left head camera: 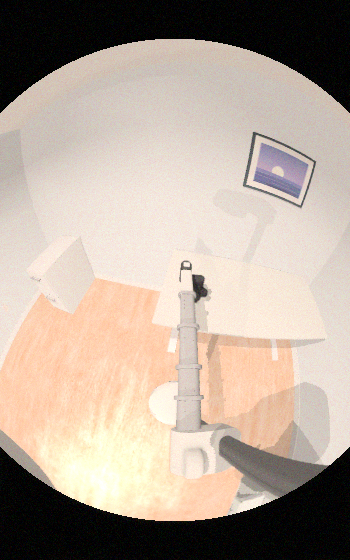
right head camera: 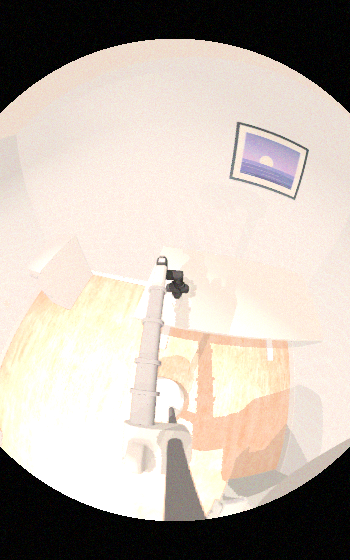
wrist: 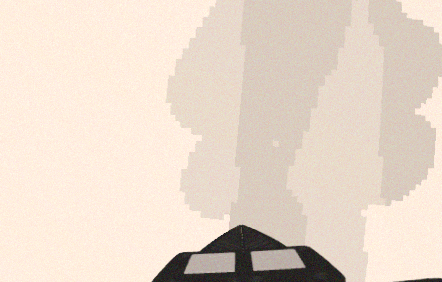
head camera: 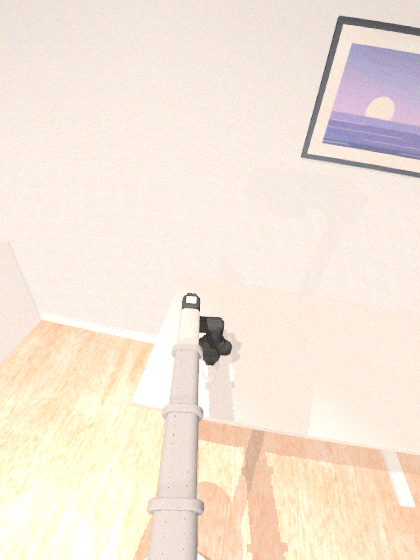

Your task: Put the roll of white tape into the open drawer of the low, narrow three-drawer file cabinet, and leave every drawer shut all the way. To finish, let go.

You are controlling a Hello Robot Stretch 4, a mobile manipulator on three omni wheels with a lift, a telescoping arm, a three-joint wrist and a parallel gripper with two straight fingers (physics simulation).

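Seen in the pictures: gripper, fingertip midpoint: (right head camera: pixel 176 298) (wrist: pixel 242 244) (head camera: pixel 209 366); robot's base, link origin: (left head camera: pixel 172 401) (right head camera: pixel 160 398).
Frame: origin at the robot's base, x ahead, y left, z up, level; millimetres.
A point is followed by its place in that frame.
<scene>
My gripper (head camera: pixel 212 353) (left head camera: pixel 199 296) (right head camera: pixel 177 292) @(x 668, y -87, z 692 mm) (wrist: pixel 242 244) @(x 668, y -87, z 692 mm) points down over the left part of the white table (head camera: pixel 280 360) @(x 709, y -383, z 692 mm) (left head camera: pixel 255 300) @(x 699, y -585, z 692 mm) (right head camera: pixel 265 310) @(x 589, y -742, z 692 mm) (wrist: pixel 85 125) @(x 752, y 12, z 692 mm). In the wrist view its two black fingers are shut with their tips together, and no tape shows between them. The roll of white tape does not show in any view; the fingers or the arm may hide it. The white file cabinet (head camera: pixel 12 300) @(x 1340, y 1233, z 314 mm) (left head camera: pixel 70 280) @(x 1084, y 1273, z 341 mm) (right head camera: pixel 67 275) @(x 1102, y 1270, z 355 mm) stands at the left by the wall. Its drawer fronts face away to the left, so how far a drawer is out is unclear.
My telescoping arm (head camera: pixel 181 440) @(x 277, y -1, z 1029 mm) (left head camera: pixel 189 350) @(x 239, y -2, z 1029 mm) (right head camera: pixel 147 345) @(x 238, y 5, z 1029 mm) reaches forward over the wood floor (head camera: pixel 75 425) @(x 705, y 616, z -28 mm) (left head camera: pixel 110 360) @(x 356, y 646, z -28 mm) and the table's front edge. The wall stands behind the table, with a framed sunset picture (head camera: pixel 380 107) @(x 1165, y -639, z 1592 mm) (left head camera: pixel 279 171) @(x 1161, y -658, z 1587 mm) (right head camera: pixel 266 161) @(x 1163, y -646, z 1582 mm) on it at the right.
</scene>
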